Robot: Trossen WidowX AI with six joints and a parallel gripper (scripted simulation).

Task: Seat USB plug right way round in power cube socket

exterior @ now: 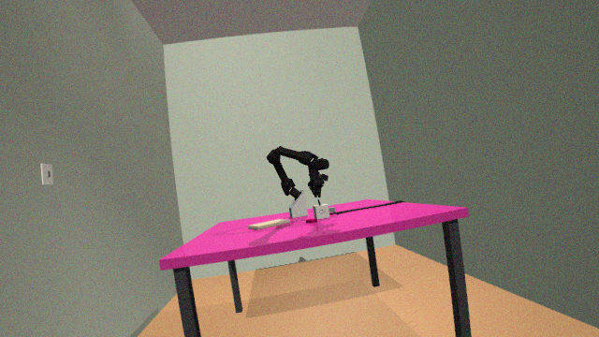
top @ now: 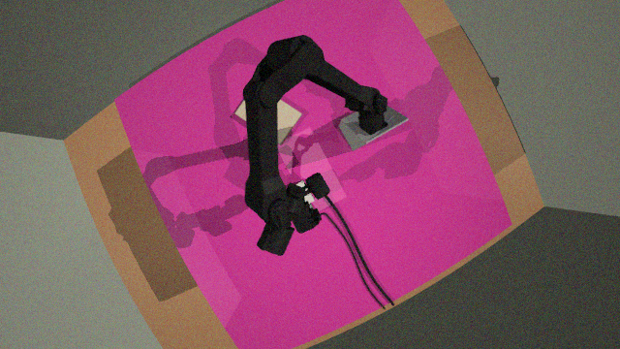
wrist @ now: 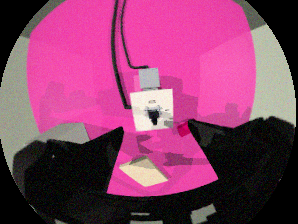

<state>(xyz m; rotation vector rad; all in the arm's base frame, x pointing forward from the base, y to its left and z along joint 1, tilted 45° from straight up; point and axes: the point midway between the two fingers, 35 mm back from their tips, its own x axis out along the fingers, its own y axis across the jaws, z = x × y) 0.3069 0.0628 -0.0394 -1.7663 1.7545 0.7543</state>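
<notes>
My gripper tip is 30 mm above the dark USB plug. Round my gripper tip: beige flat pad: 40 mm behind, 310 mm to the right, 110 mm below; small magenta block: 110 mm ahead, 80 mm to the right, 110 mm below.
</notes>
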